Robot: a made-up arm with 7 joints.
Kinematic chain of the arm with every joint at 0, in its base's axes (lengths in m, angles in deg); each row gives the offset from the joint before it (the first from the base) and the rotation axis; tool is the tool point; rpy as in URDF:
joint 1: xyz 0 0 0 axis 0.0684 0.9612 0.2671
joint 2: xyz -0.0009 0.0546 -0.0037 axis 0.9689 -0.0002 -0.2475
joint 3: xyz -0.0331 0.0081 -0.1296 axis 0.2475 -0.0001 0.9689
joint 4: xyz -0.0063 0 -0.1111 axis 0.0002 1 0
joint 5: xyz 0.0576 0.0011 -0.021 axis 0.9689 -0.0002 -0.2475
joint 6: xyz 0.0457 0 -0.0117 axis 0.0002 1 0
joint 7: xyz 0.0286 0 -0.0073 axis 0.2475 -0.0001 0.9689
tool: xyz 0 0 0 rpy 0 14.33 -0.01
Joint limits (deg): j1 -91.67..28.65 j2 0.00..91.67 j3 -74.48..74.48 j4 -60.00..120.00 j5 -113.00..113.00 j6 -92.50..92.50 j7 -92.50..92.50
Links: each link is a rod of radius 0.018 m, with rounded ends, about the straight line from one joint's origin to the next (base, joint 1, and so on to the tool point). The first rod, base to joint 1, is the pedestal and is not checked.
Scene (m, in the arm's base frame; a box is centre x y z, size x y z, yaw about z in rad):
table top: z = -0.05
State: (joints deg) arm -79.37 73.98 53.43 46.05 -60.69 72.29 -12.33
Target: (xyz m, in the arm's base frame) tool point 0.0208 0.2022 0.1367
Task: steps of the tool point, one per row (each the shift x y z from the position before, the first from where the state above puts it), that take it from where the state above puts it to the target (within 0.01 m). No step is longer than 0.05 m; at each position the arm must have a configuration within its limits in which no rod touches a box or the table.
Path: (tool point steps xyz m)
1: -0.0303 -0.0076 0.0264
2: -0.0314 -0.0145 0.0199
3: -0.0303 -0.0203 0.0124
4: -0.0272 -0.0247 0.0045
5: -0.0221 -0.0270 -0.0031
6: -0.0158 -0.0272 -0.0101
7: -0.0084 -0.0251 -0.0158

